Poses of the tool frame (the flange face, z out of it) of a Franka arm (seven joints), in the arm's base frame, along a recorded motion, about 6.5 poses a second.
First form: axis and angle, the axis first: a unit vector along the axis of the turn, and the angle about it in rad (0 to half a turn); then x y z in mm.
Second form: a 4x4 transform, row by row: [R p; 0 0 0 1], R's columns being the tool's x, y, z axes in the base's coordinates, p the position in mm. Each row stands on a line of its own. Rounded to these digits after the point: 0 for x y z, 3 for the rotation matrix.
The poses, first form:
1: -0.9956, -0.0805, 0.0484, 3.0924, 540, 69, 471
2: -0.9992, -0.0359, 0.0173, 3.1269, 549, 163, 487
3: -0.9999, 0.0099, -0.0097, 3.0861, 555, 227, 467
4: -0.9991, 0.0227, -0.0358, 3.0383, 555, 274, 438
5: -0.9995, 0.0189, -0.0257, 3.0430, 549, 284, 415
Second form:
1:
0.982, 0.158, -0.100, 540
0.163, -0.986, 0.041, 69
-0.092, -0.057, -0.994, 471
0, 0, 0, 1

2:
0.997, 0.071, -0.035, 549
0.072, -0.997, 0.013, 163
-0.034, -0.016, -0.999, 487
0, 0, 0, 1

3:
1.000, -0.019, 0.020, 555
-0.020, -0.998, 0.055, 227
0.019, -0.056, -0.998, 467
0, 0, 0, 1

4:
0.996, -0.042, 0.074, 555
-0.049, -0.994, 0.101, 274
0.069, -0.105, -0.992, 438
0, 0, 0, 1

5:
0.998, -0.035, 0.053, 549
-0.040, -0.994, 0.097, 284
0.049, -0.099, -0.994, 415
0, 0, 0, 1

